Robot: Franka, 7 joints.
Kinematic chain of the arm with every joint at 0, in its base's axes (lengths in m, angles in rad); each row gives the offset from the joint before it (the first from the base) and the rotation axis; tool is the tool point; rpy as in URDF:
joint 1: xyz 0 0 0.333 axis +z
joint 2: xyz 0 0 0 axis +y
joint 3: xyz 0 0 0.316 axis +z
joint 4: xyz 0.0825 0 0 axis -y
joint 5: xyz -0.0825 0 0.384 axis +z
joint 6: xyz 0 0 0 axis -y
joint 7: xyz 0.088 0 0 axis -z
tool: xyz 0 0 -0.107 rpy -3.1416 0 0
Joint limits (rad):
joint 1: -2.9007..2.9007
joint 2: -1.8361..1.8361
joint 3: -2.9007..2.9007
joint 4: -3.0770..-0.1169
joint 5: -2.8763..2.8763
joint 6: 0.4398..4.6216
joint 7: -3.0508..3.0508
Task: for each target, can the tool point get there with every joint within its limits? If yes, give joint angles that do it. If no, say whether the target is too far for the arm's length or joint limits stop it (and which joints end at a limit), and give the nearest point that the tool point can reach.
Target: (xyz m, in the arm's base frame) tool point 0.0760 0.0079 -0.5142
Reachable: no: joint limits stop it (at a limit: joint 2) | nearest point 0.1289 0.0134 -0.3381 | short by 0.184 m
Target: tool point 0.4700 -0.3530 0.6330
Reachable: yes | joints -2.2800 -0.2601 1.6419 -1.8867 0.9598 3.2579 2.0819
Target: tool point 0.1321 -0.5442 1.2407
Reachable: no: too far | nearest point 0.1063 -0.4377 1.0631 | short by 0.209 m
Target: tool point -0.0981 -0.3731 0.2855
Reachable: yes | joints -0.5312 0.1780 -1.5651 -2.8053 2.1865 1.1491 -1.9271
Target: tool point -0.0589 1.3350 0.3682
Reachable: no: too far | nearest point -0.0378 0.8568 0.3556 | short by 0.479 m
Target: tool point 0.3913 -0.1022 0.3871
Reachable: yes | joints -1.9233 -0.9456 1.8534 -2.3811 -1.2735 0.9152 1.8687
